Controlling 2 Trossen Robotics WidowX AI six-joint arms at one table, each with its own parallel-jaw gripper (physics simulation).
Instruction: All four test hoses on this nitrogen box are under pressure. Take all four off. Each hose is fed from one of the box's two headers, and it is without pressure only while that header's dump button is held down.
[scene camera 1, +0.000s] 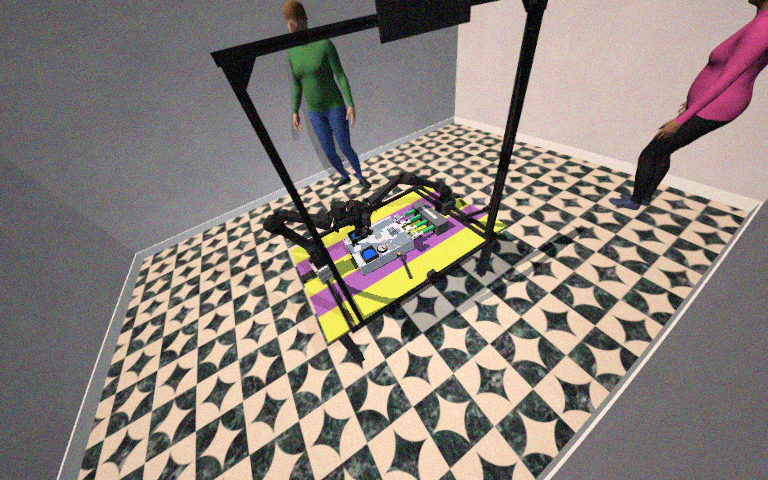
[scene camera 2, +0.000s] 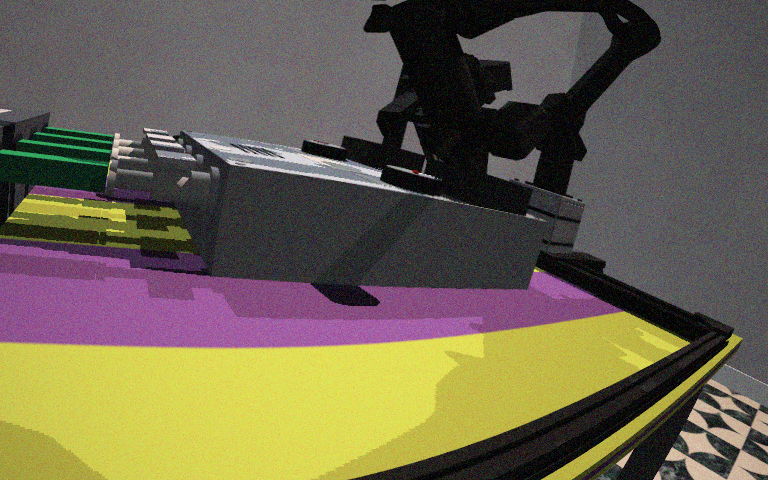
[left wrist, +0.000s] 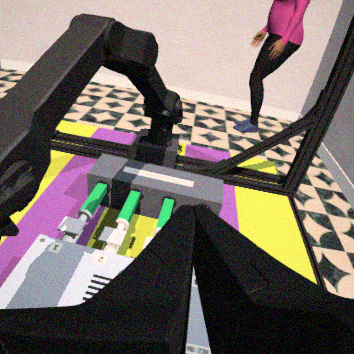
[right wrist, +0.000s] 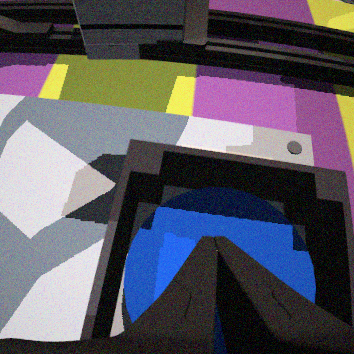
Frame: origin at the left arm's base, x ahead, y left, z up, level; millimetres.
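Seen in the pictures: left gripper, fingertip midpoint: (scene camera 1: 372, 210) (left wrist: 190, 216); right gripper, fingertip midpoint: (scene camera 1: 354, 236) (right wrist: 211, 246); left arm's base at its link origin: (scene camera 1: 320, 263) (scene camera 2: 549, 191); right arm's base at its link origin: (scene camera 1: 445, 199) (left wrist: 159, 138).
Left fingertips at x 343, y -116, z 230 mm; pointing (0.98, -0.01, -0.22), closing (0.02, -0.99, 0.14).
Offsets run from my left fingertips to a thing's top centre. "spot": to the spot under its first point.
The grey-white nitrogen box (scene camera 1: 390, 255) (scene camera 2: 362, 232) lies on the striped table. Green hoses (scene camera 1: 427, 229) (scene camera 2: 56, 166) (left wrist: 129, 207) run from white fittings {spot: 218 mm ahead, 62 mm left, 265 mm down} (left wrist: 114, 237) to a dark grey block {spot: 365 mm ahead, 66 mm right, 261 mm down} (scene camera 1: 433, 219) (left wrist: 200, 190). Three show in the left wrist view; my fingers may hide the fourth. My right gripper (right wrist: 211, 246) is shut and empty, its tips over the rear blue dump button {71 mm back, 172 mm left, 250 mm down} (right wrist: 175, 255) inside its black collar {spot: 86 mm back, 135 mm left, 232 mm down} (right wrist: 115, 220). How deep the button sits cannot be told. The front dump button {99 mm back, 16 mm right, 246 mm down} (scene camera 1: 369, 253) is uncovered. My left gripper (left wrist: 190, 216) is shut and empty above the box.
A round gauge {spot: 15 mm back, 34 mm right, 244 mm down} (scene camera 1: 382, 247) sits on the box beside the front button. A thin dark post {spot: 21 mm ahead, 179 mm right, 329 mm down} (scene camera 1: 405, 267) stands before the box. Black frame uprights (scene camera 1: 512, 124) rise at the table edge. My right arm (left wrist: 55, 85) arches over the rear side. Two people stand beyond the table.
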